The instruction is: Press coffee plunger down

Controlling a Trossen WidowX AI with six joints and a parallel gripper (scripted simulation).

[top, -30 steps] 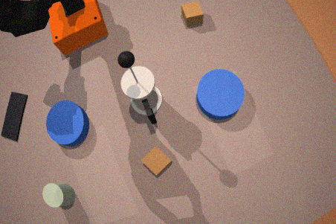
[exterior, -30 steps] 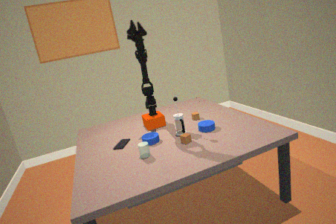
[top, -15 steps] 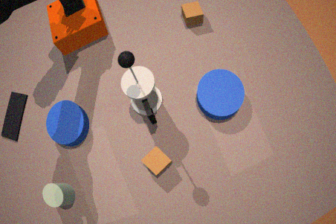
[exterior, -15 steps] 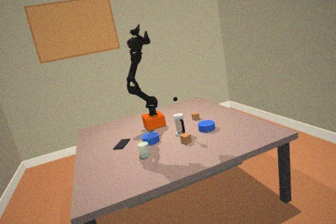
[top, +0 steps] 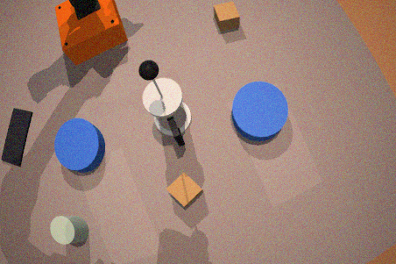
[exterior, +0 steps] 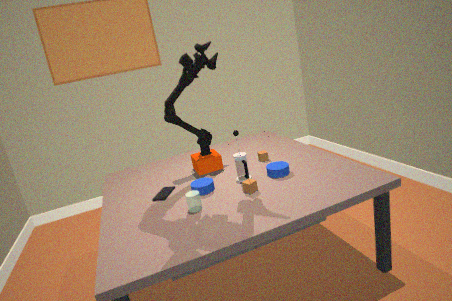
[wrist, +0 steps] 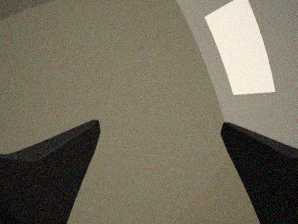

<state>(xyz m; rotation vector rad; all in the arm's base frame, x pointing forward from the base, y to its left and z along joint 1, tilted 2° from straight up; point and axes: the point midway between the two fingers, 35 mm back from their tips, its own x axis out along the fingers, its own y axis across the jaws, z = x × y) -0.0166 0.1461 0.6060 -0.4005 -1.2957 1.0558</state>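
Now: gripper tip 35 cm short of the coffee press, 10 cm to the left of it and 59 cm above it.
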